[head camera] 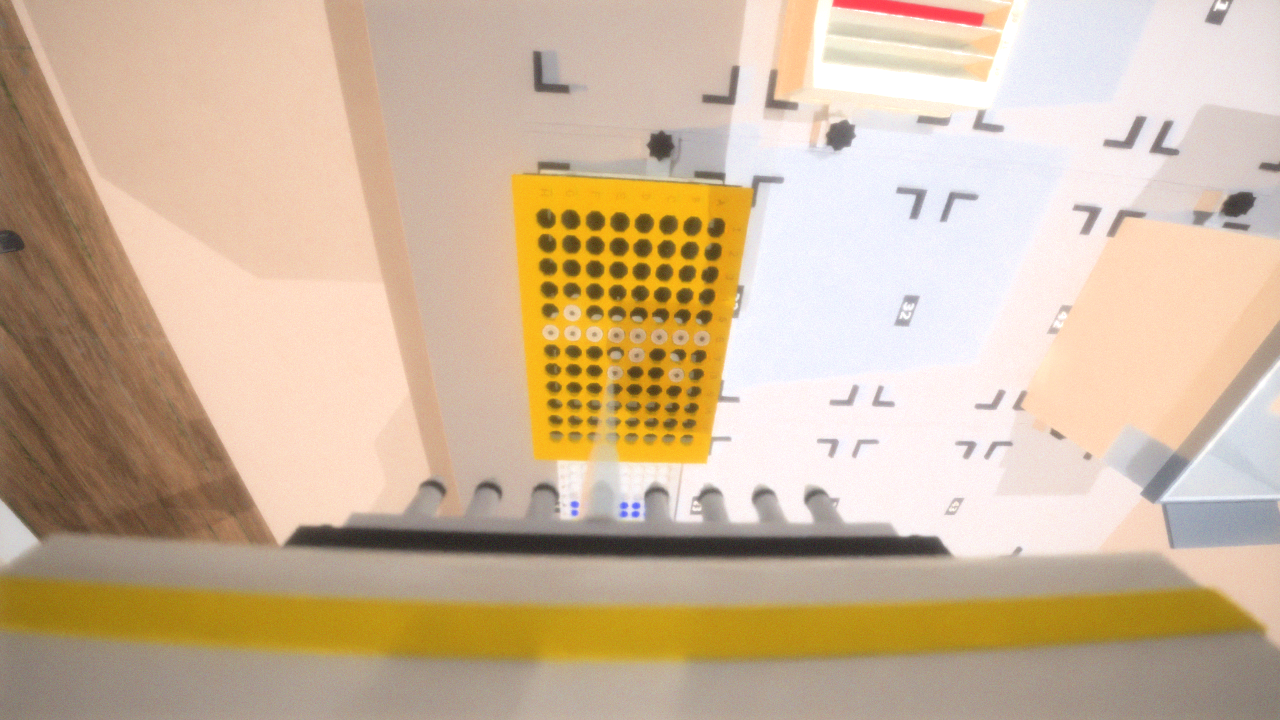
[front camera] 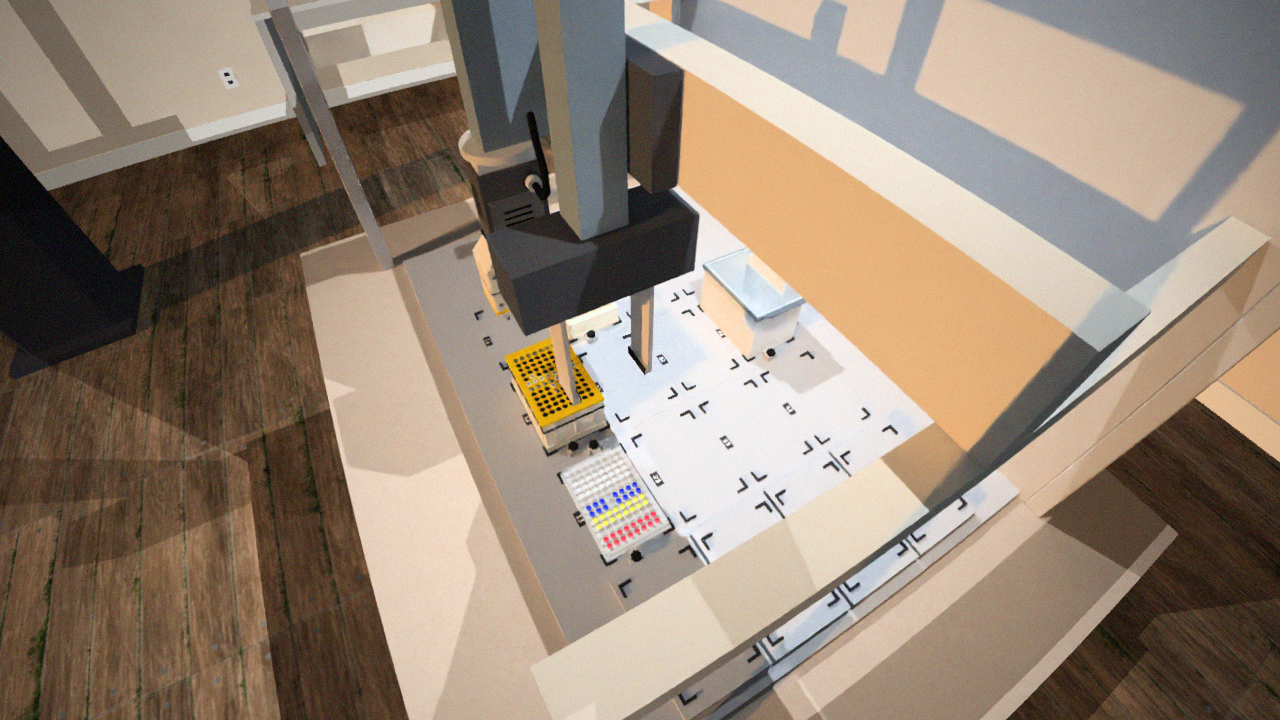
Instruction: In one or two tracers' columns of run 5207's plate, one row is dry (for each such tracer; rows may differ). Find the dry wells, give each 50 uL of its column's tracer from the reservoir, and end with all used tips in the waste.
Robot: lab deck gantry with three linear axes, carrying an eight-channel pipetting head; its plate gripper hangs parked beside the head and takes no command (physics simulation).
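The pipetting head (front camera: 595, 255) (head camera: 617, 540) hangs above the deck over the tip rack's near end. In the head view one long translucent tip (head camera: 605, 479) is on its fourth channel from the left; the other channels are bare. The parked gripper (front camera: 606, 380) has its fingers apart, empty. The yellow tip rack (front camera: 577, 428) (head camera: 528, 268) holds one full line of white tips and several loose ones. The plate (front camera: 635, 544) shows red, yellow and blue wells; the blue wells (front camera: 628, 492) (head camera: 629, 509) have a gap mid-line. The reservoir (front camera: 595, 319) (head camera: 796, 53) is partly seen, with a red trough.
An open waste box (front camera: 760, 326) (head camera: 1154, 331) stands to the right of the rack. A dark device (front camera: 517, 210) with a lever stands behind the head. A long frame beam (front camera: 733, 573) crosses the front view, and a grey post (front camera: 335, 143) rises at the back left.
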